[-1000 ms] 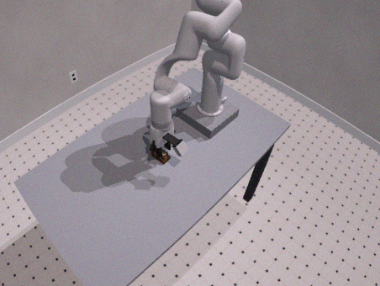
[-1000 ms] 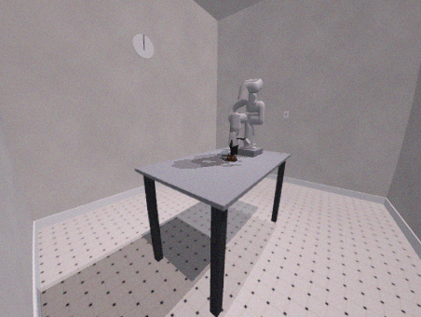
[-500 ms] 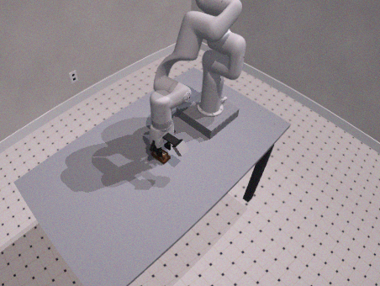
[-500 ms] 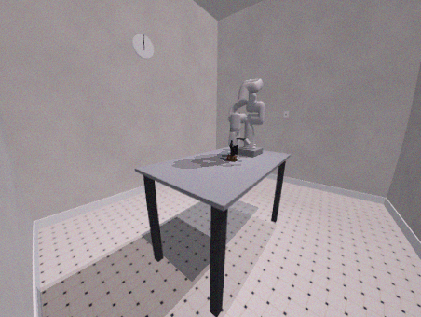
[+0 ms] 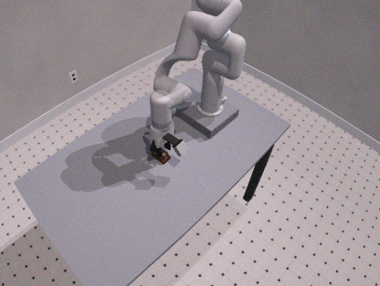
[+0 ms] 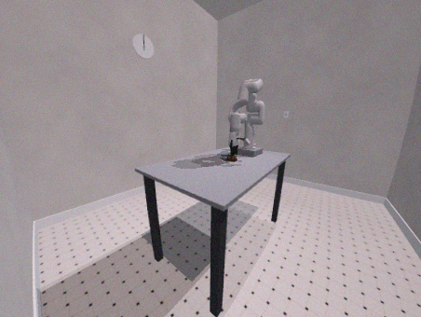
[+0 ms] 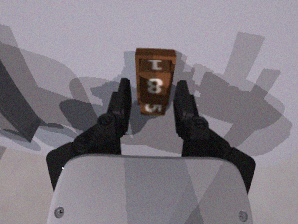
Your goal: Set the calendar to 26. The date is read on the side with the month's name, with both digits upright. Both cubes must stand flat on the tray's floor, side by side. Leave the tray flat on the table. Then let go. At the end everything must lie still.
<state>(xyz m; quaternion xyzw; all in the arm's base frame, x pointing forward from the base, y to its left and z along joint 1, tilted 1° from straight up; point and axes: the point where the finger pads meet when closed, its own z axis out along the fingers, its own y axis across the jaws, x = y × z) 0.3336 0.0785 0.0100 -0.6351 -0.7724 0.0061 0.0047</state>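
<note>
The brown cube is 40 mm below my hand. Round my hand: brown wooden tray: 20 mm to the right, 60 mm below.
</note>
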